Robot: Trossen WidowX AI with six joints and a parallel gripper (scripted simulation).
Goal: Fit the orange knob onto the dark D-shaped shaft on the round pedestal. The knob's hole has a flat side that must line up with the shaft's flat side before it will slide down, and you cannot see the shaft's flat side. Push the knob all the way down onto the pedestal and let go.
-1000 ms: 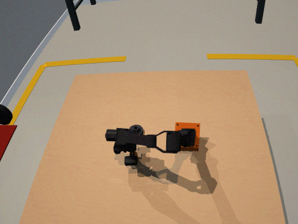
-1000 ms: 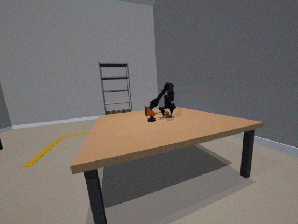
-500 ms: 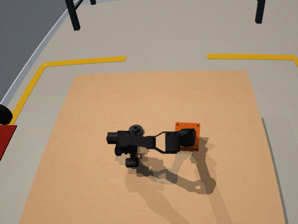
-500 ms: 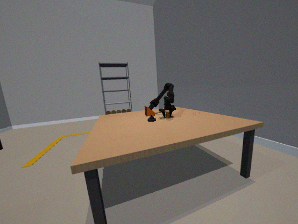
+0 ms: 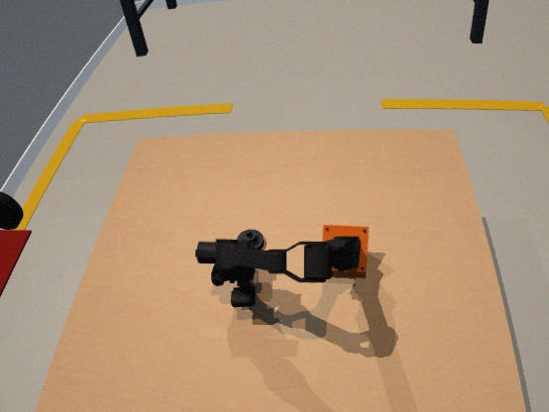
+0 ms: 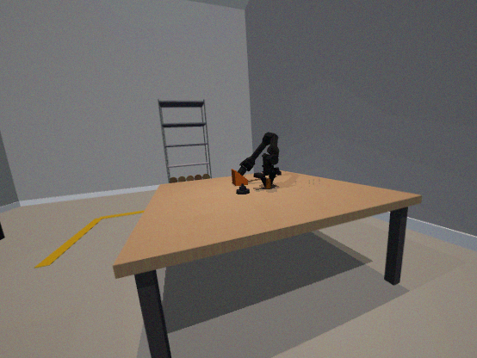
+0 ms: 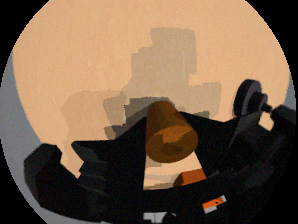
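Right now the pedestal is 30 mm ahead of my gripper tip, 190 mm to the right of it and 20 mm above it. From my gripper tip the other things lie so: orange knob: 20 mm above.
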